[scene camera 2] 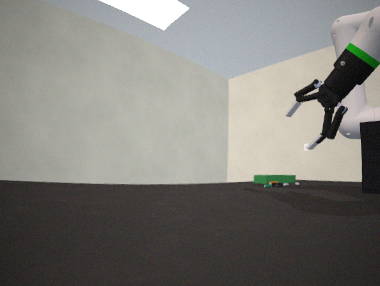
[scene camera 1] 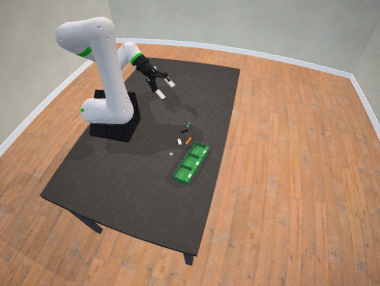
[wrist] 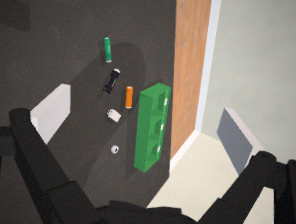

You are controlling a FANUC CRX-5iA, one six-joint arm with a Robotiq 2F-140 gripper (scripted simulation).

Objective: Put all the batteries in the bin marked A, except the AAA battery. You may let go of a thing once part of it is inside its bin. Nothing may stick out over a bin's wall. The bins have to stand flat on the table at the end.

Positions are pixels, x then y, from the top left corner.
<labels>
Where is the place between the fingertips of my gripper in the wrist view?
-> At 146,109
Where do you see a green bin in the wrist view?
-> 153,102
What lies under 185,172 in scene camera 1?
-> A green bin.
</labels>
